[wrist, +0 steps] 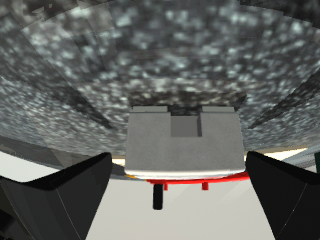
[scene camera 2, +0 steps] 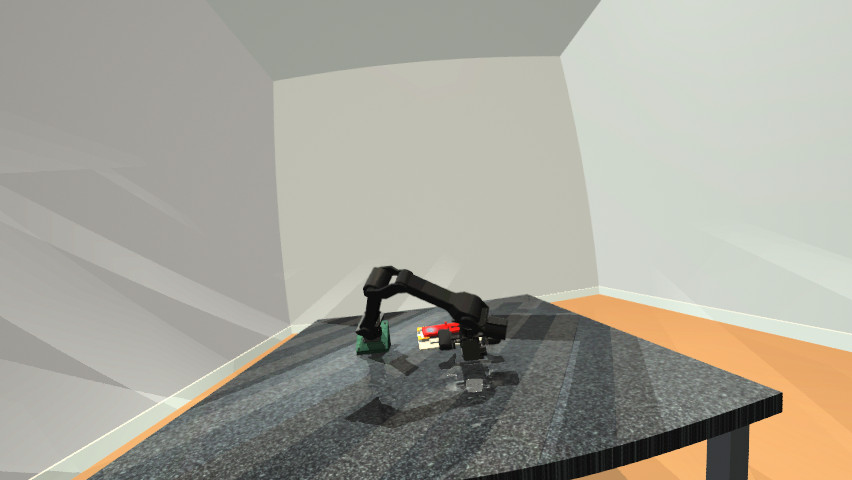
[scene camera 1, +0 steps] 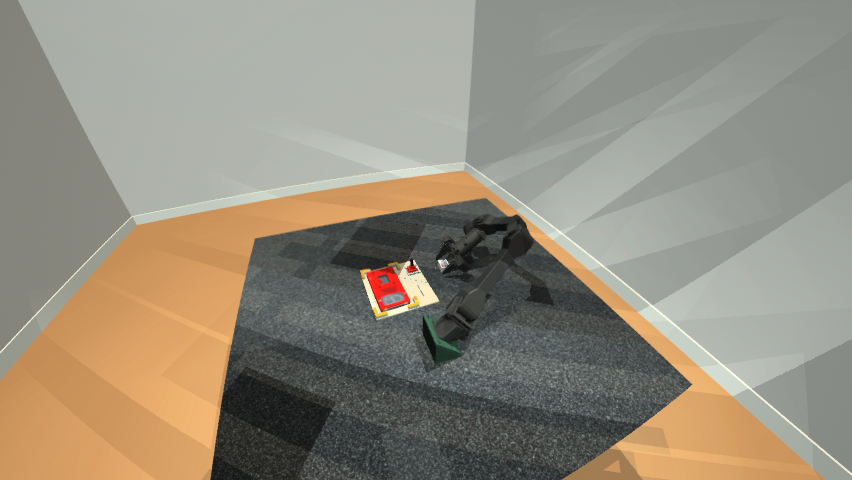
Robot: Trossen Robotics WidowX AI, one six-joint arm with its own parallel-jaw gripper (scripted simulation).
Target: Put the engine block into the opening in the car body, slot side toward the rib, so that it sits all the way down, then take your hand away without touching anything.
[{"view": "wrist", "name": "my gripper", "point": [180, 160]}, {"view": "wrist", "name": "grey engine block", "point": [159, 146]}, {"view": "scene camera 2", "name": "my gripper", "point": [468, 346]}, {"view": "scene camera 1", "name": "my gripper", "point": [439, 266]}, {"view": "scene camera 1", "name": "red car body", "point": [389, 293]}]
